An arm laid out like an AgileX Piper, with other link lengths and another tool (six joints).
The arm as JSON. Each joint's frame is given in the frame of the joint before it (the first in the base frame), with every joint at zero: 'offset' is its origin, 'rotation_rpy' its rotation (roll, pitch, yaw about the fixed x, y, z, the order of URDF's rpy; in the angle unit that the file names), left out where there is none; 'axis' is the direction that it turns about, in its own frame. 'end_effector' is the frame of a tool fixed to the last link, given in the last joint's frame.
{
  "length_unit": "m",
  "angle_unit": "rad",
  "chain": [
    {
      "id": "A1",
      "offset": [
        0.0,
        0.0,
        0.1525
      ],
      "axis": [
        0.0,
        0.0,
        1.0
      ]
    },
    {
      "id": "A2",
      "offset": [
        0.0,
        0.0,
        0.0
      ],
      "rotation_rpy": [
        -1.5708,
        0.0,
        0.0
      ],
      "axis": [
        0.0,
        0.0,
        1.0
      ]
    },
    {
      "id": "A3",
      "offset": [
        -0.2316,
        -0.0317,
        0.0
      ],
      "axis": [
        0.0,
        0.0,
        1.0
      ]
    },
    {
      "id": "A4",
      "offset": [
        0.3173,
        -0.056,
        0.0
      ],
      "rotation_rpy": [
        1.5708,
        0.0,
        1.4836
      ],
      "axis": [
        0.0,
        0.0,
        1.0
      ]
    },
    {
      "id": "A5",
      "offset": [
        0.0,
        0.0,
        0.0
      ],
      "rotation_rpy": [
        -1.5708,
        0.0,
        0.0
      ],
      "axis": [
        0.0,
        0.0,
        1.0
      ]
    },
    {
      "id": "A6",
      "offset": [
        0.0,
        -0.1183,
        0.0
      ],
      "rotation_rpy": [
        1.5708,
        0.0,
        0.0
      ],
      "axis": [
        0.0,
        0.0,
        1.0
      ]
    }
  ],
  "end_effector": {
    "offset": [
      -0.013,
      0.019,
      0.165
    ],
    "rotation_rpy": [
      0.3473,
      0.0,
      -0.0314
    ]
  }
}
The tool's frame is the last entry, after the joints.
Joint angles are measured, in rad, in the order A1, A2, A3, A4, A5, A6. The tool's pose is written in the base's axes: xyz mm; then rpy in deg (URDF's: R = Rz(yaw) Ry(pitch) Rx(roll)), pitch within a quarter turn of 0, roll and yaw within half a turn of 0. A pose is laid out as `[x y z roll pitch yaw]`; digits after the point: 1 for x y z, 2 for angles.
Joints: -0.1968, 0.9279, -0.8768, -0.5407, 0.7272, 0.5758
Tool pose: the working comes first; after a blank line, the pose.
Where each joint sits with the arm in this pose, in the base's axes (m; each line is computed from the numbers above, not from the rounded line before):
A1: 0.0000 0.0000 0.1525
A2: 0.0000 0.0000 0.1525
A3: -0.1113 0.0222 0.3569
A4: 0.2023 -0.0403 0.3966
A5: 0.2023 -0.0403 0.3966
A6: 0.2834 -0.0978 0.3324
the tool: 0.4131 -0.1651 0.2524

[413.1 -165.1 252.4 -150.05 56.56 156.67]
